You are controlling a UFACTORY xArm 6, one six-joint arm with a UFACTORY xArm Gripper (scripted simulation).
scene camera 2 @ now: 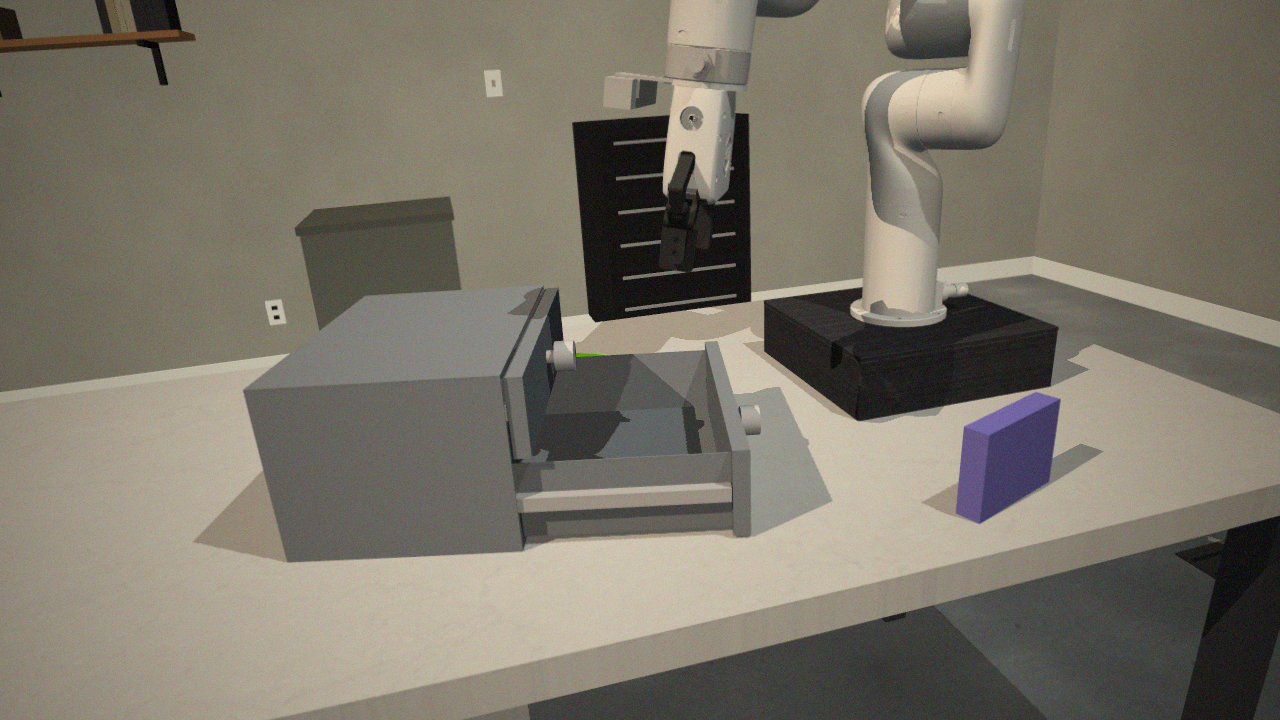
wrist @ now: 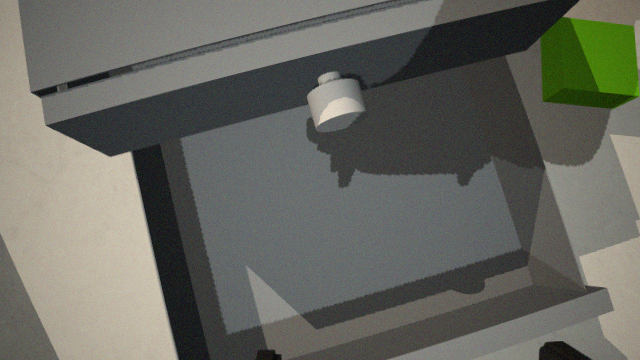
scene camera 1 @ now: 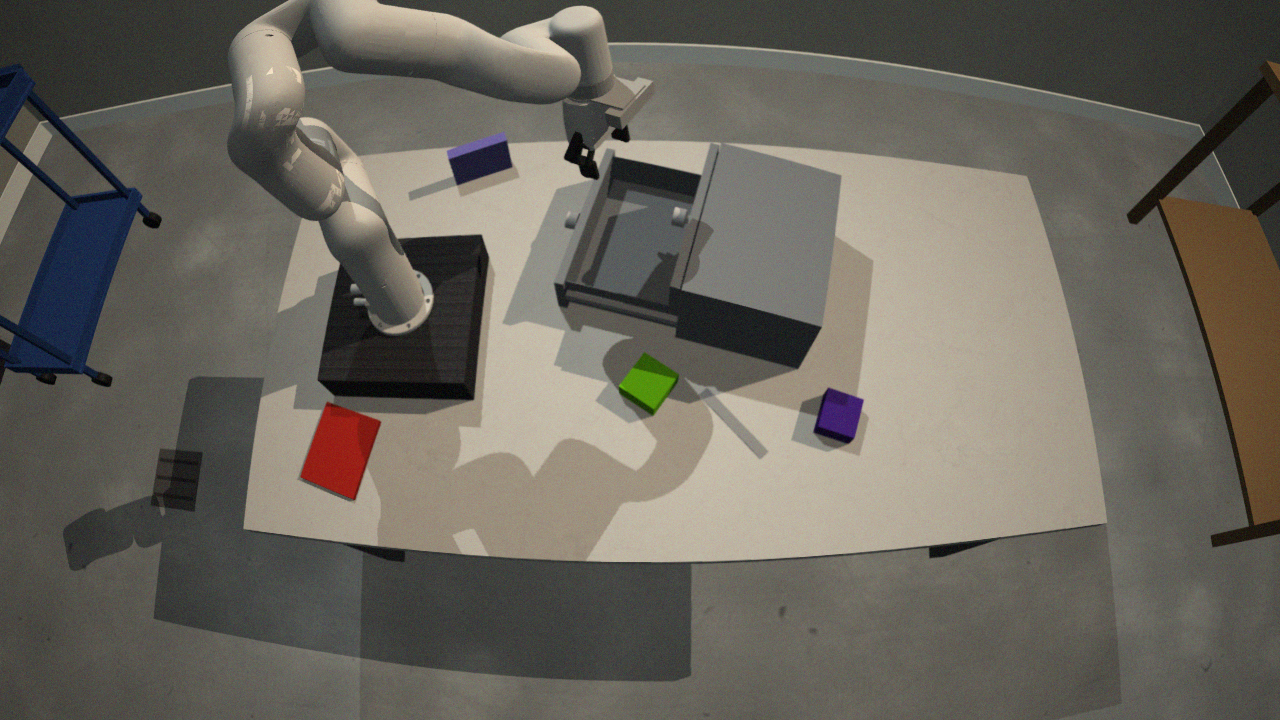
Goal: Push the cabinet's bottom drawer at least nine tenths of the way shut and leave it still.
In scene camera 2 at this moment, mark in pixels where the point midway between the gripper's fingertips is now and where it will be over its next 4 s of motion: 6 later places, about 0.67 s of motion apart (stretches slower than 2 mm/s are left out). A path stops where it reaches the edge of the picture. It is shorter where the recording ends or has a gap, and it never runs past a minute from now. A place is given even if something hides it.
My gripper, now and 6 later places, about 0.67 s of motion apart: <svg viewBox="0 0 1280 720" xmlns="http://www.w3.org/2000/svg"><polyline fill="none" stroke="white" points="685,258 744,271 746,293 748,345 747,360 745,367 748,352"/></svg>
